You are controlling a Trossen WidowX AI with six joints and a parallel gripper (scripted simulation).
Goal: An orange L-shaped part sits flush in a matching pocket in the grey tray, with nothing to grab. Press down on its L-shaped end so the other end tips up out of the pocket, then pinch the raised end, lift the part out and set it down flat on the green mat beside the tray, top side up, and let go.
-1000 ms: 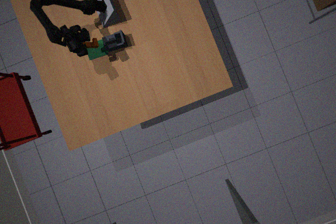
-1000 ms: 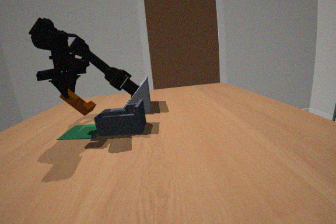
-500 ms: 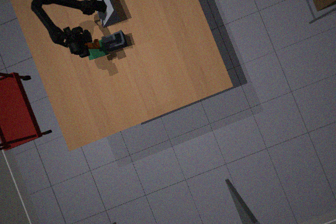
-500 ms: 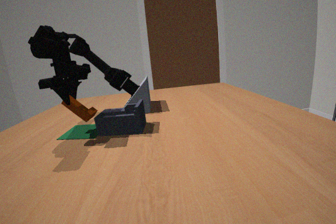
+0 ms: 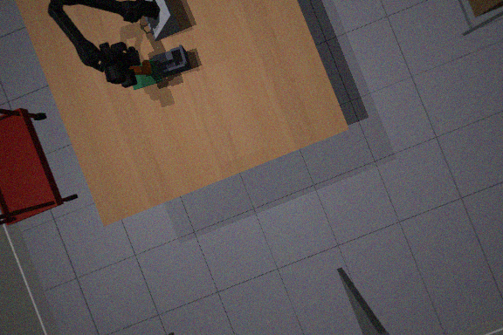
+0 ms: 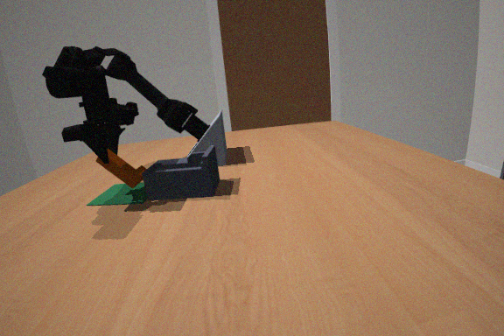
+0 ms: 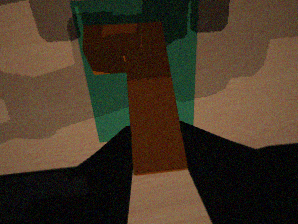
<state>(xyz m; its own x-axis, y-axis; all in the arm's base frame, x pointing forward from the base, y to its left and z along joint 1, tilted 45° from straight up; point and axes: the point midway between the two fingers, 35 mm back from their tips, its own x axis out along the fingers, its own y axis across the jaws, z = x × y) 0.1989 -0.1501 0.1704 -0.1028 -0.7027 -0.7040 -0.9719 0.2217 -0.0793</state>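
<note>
Now: the orange l-shaped part 10 mm behind my gripper tip, 30 mm to the left of it and 30 mm below it. Also, from my gripper tip: green mat 20 mm to the left, 100 mm below.
</note>
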